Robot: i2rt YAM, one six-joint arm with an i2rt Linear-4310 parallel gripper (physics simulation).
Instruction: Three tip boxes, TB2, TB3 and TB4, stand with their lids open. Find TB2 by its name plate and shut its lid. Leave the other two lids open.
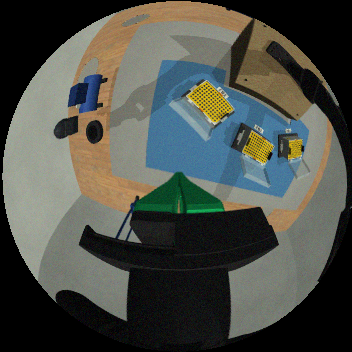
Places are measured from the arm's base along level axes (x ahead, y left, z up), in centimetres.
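Pixels of known places: gripper, fingertip midpoint: point(178, 176).
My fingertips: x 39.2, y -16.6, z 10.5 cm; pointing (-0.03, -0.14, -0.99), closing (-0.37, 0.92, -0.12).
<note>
Ahead of a thing's pixels: the offset from my fingertips to its top centre. "*": to the spot under its first point. Level surfaces: height alone.
Three tip boxes with yellow tip grids stand on the blue mat {dz -29.8 cm} point(162, 145), each with its clear lid open on the side away from its name plate. The middle box, TB2 {dx -7.8, dy +23.3, dz -22.4 cm} point(257, 147), has its name plate {* dx -14.5, dy +22.7, dz -29.6 cm} point(258, 128) at its upper edge and its open lid {* dx -0.6, dy +25.0, dz -19.7 cm} point(256, 172) toward the lower side. TB3 {dx -12.4, dy +1.8, dz -22.4 cm} point(210, 102) is the upper left box, with its lid point(192, 119) at its lower left. TB4 {dx -19.9, dy +42.3, dz -22.4 cm} point(295, 148) is the small-looking box at the right, its lid {* dx -14.8, dy +47.8, dz -19.4 cm} point(300, 168) below it. The plate letters are blurred now. My gripper point(178, 176) is shut and empty, left of and below TB2, apart from the boxes.
A brown wooden block point(272, 72) stands behind the boxes at the upper right, with a black arm part point(295, 65) over it. A blue device point(90, 93) and a black ring point(94, 131) are on the wooden table edge point(90, 170) at the left.
</note>
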